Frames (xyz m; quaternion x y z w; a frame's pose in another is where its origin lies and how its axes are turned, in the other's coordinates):
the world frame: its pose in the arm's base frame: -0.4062 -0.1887 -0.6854 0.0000 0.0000 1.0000 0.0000
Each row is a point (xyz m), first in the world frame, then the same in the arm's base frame.
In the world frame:
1: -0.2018 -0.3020 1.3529
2: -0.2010 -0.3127 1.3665
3: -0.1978 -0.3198 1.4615
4: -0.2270 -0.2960 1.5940
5: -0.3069 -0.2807 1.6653
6: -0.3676 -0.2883 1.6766
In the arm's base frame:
1: -0.2044 0.1133 0.6675
2: -0.2052 0.1240 0.6811
3: -0.2084 0.1311 0.7761
4: -0.1792 0.1073 0.9086
5: -0.0993 0.0920 0.9799
6: -0.0386 0.0996 0.9912

